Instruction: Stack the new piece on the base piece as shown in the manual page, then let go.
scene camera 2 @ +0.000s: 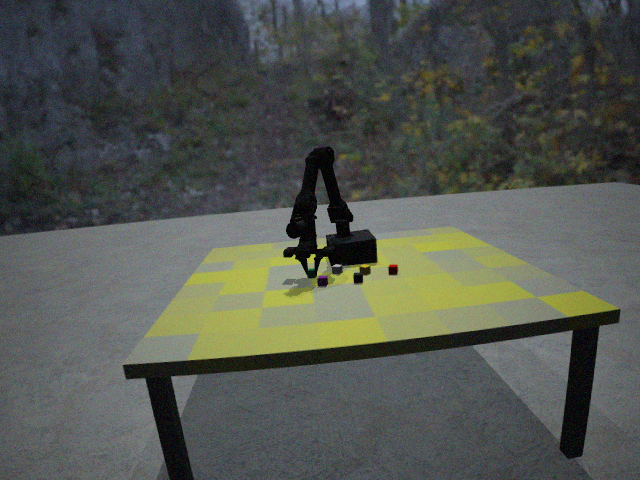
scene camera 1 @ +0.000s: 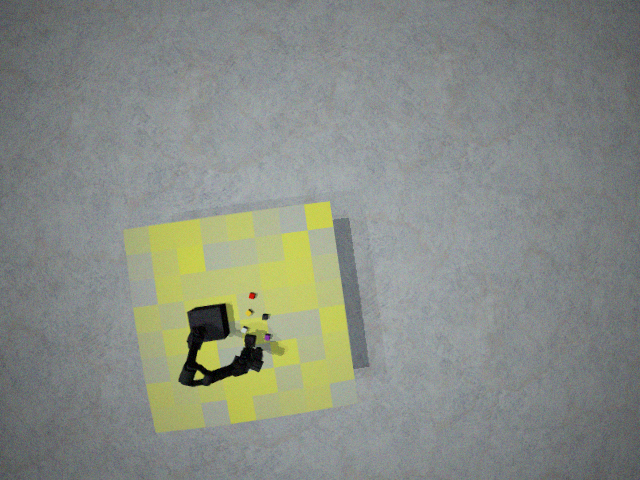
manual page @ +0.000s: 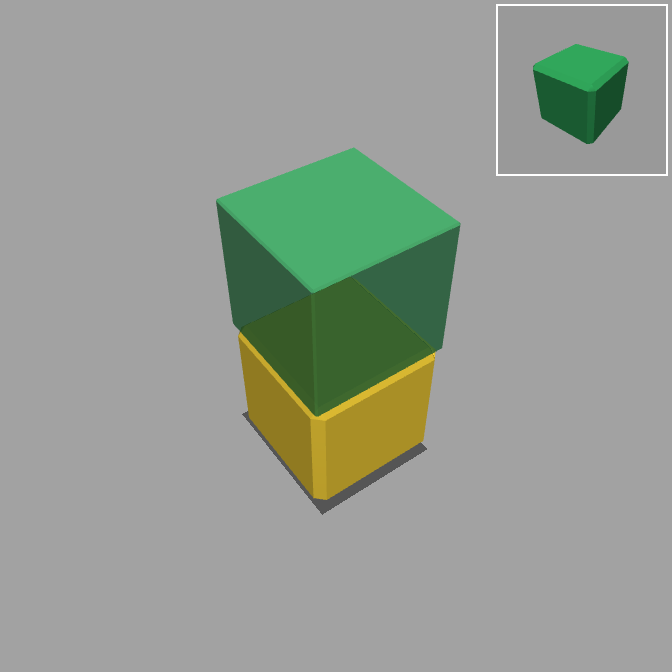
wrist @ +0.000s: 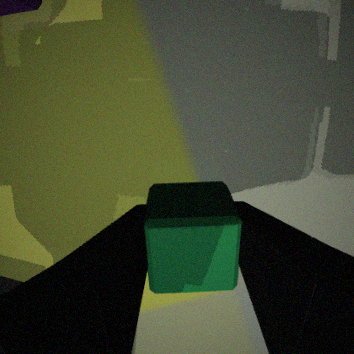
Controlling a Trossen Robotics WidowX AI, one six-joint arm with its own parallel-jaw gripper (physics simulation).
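Where they show: gripper, fingertip midpoint: (scene camera 2: pixel 311 274) (scene camera 1: pixel 251 344) (wrist: pixel 189 214); arm's base, origin of the base link: (scene camera 2: pixel 343 235) (scene camera 1: pixel 200 330).
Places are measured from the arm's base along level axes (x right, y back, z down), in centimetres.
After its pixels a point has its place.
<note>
A green cube (scene camera 2: pixel 311 272) @[x 20.4, y -22.8, z 7.3 cm] (wrist: pixel 194 255) @[x 20.0, y -21.5, z 6.6 cm] is between the two black fingers of my gripper (scene camera 2: pixel 311 274) @[x 20.2, y -22.0, z 8.3 cm] (wrist: pixel 189 214) @[x 20.2, y -22.0, z 8.3 cm], which touch it on both sides. My gripper is shut on the green cube, low at the table top. In scene camera 1 the arm hides the green cube. A purple cube (scene camera 1: pixel 267 337) @[x 18.6, y -32.8, z 6.6 cm] (scene camera 2: pixel 322 281) @[x 19.3, y -34.1, z 7.8 cm] (wrist: pixel 19 5) @[x 19.1, y -30.7, z 8.7 cm] stands close by. A white cube (scene camera 1: pixel 244 329) @[x 9.4, y -21.6, z 6.6 cm] (scene camera 2: pixel 337 268) @[x 10.3, y -22.8, z 7.3 cm], a black cube (scene camera 1: pixel 265 316) @[x 6.2, y -36.0, z 6.6 cm] (scene camera 2: pixel 358 277) @[x 7.1, y -36.8, z 7.5 cm], a yellow cube (scene camera 1: pixel 249 312) @[x 0.7, y -27.8, z 6.6 cm] (scene camera 2: pixel 364 269) @[x 1.8, y -28.7, z 7.5 cm] and a red cube (scene camera 1: pixel 252 295) @[x -8.3, y -32.9, z 6.6 cm] (scene camera 2: pixel 393 269) @[x -7.5, y -33.7, z 7.6 cm] stand apart from one another. I cannot tell which is the base piece.
The table (scene camera 1: pixel 289 268) @[x -16.1, y -58.7, z 9.7 cm] (scene camera 2: pixel 429 304) @[x -4.4, y -66.2, z 9.6 cm] has a yellow and grey patchwork top. The arm's black base box (scene camera 1: pixel 208 322) @[x -2.8, y -6.0, z -0.1 cm] (scene camera 2: pixel 356 248) @[x -0.8, y -13.4, z 3.0 cm] stands on it behind the cubes in scene camera 2. The white cube lies between that base box and the purple cube.
</note>
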